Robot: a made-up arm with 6 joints. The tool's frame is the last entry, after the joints.
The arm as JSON. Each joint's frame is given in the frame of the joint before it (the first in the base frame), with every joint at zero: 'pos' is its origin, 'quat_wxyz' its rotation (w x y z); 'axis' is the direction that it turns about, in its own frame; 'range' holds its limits. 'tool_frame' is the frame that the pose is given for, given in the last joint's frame.
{
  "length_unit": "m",
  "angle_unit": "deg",
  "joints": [
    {
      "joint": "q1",
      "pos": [
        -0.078,
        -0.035,
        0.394
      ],
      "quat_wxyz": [
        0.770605,
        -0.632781,
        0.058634,
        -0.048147
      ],
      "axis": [
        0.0,
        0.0,
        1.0
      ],
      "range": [
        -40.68,
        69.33
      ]
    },
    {
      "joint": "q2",
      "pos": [
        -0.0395,
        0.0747,
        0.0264
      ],
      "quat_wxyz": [
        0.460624,
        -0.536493,
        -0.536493,
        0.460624
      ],
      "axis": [
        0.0,
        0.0,
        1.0
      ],
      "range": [
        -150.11,
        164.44
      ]
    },
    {
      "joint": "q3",
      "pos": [
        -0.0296,
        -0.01,
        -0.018
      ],
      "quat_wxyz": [
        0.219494,
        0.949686,
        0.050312,
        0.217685
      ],
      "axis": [
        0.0,
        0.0,
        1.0
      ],
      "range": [
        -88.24,
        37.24
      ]
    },
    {
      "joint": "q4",
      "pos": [
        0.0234,
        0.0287,
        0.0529
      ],
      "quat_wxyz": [
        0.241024,
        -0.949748,
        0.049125,
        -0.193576
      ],
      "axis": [
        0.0,
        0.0,
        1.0
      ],
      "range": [
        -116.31,
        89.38
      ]
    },
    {
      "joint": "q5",
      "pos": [
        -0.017,
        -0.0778,
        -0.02
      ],
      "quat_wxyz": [
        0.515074,
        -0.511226,
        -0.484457,
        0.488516
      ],
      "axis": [
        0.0,
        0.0,
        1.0
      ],
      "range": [
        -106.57,
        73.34
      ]
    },
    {
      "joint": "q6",
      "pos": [
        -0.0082,
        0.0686,
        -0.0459
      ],
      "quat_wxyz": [
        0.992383,
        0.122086,
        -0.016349,
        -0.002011
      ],
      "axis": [
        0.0,
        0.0,
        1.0
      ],
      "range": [
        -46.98,
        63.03
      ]
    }
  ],
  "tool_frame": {
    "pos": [
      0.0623,
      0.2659,
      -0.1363
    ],
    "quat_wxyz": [
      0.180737,
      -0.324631,
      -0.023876,
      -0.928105
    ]
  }
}
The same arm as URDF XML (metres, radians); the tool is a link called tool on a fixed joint. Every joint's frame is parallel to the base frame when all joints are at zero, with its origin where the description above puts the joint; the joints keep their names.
<robot name="arm">
<joint name="q1" type="revolute"><parent link="base"/><child link="link1"/><origin xyz="-0.0780 -0.0350 0.3940"/><axis xyz="0.1513 0.969602 0.1923"/><limit lower="-0.7100" upper="1.2100"/></joint>
<joint name="q2" type="revolute"><parent link="link1"/><child link="link2"/><origin xyz="-0.0351 0.0460 -0.0670"/><axis xyz="-1 0 0"/><limit lower="-2.6199" upper="2.8700"/></joint>
<joint name="q3" type="revolute"><parent link="link2"/><child link="link3"/><origin xyz="0.0180 0.0041 0.0310"/><axis xyz="0.808871 0.472183 -0.350387"/><limit lower="-1.5401" upper="0.6500"/></joint>
<joint name="q4" type="revolute"><parent link="link3"/><child link="link4"/><origin xyz="0.0210 0.0500 -0.0350"/><axis xyz="-1 0 0"/><limit lower="-2.0300" upper="1.5600"/></joint>
<joint name="q5" type="revolute"><parent link="link4"/><child link="link5"/><origin xyz="0.0200 0.0780 0.0160"/><axis xyz="-0.0079 -0.039899 0.999172"/><limit lower="-1.8600" upper="1.2800"/></joint>
<joint name="q6" type="revolute"><parent link="link5"/><child link="link6"/><origin xyz="0.0690 0.0100 -0.0450"/><axis xyz="-0.249889 -0.0058 0.968257"/><limit lower="-0.8200" upper="1.1001"/></joint>
<joint name="tool_fixed" type="fixed"><parent link="link6"/><child link="tool"/><origin xyz="0.2910 -0.0640 -0.0660" rpy="-0.3667 -0.5441 2.1342"/></joint>
<link name="base"/>
<link name="link1"/>
<link name="link2"/>
<link name="link3"/>
<link name="link4"/>
<link name="link5"/>
<link name="link6"/>
<link name="tool"/>
</robot>

